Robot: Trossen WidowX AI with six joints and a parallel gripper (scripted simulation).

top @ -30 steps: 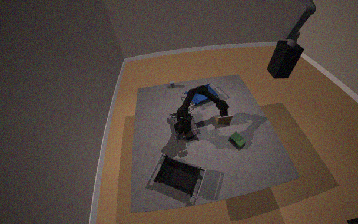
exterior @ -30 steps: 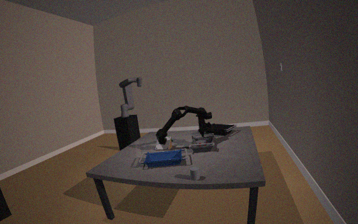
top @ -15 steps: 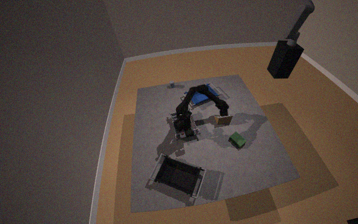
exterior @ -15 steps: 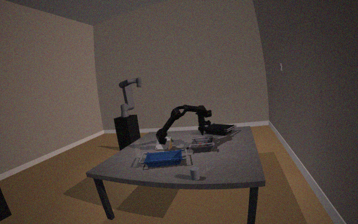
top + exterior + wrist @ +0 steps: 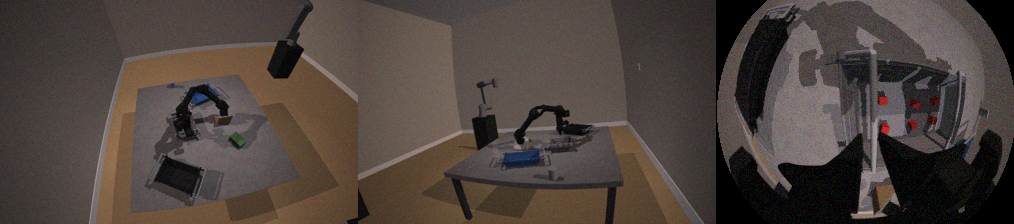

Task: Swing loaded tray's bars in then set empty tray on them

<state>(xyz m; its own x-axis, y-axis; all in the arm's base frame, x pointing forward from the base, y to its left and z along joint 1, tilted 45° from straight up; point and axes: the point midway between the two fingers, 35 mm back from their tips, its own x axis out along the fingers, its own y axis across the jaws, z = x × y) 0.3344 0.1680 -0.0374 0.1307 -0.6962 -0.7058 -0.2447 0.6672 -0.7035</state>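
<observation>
The blue tray lies 460 mm to the right of my gripper tip, 180 mm behind it and 40 mm below it. From my gripper tip the other things lie so: green block (420 mm behind, 80 mm to the left, 70 mm below).
</observation>
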